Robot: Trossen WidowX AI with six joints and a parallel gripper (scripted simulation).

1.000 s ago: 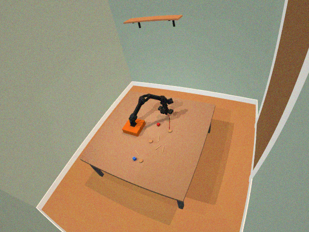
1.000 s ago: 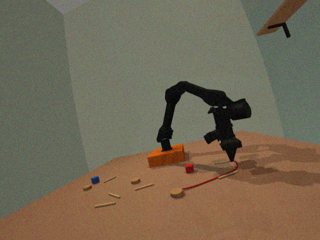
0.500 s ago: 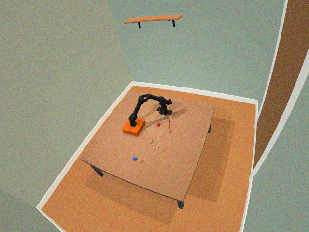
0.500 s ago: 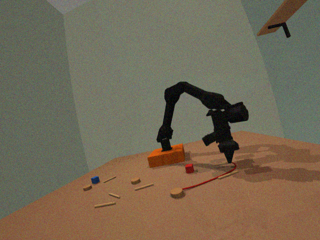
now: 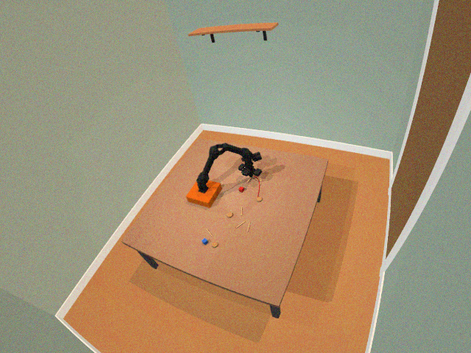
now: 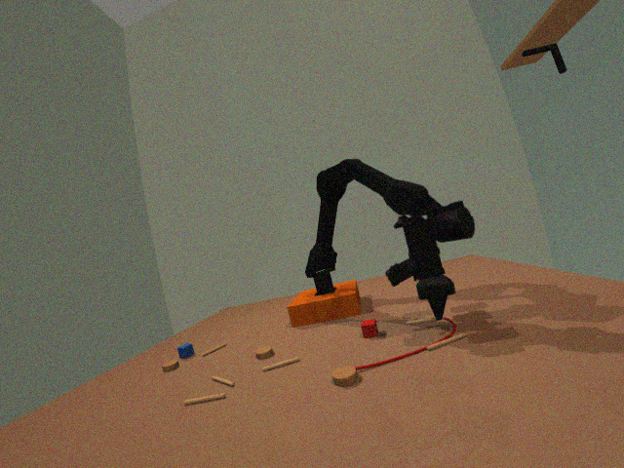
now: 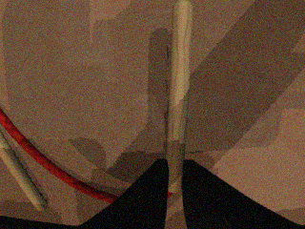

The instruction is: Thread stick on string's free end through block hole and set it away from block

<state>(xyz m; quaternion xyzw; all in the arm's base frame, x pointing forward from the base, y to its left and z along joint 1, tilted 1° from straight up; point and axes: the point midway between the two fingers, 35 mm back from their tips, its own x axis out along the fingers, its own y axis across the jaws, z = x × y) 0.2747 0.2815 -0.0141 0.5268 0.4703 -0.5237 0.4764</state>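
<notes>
My gripper tip is 2 cm past the red block and 15 cm to the left of it. From my gripper tip the other things lie so: thin stick: 1 cm to the right; then blue cube: 4 cm behind, 66 cm to the right; then round wooden button: 15 cm ahead, 19 cm to the right, 1 cm below.
</notes>
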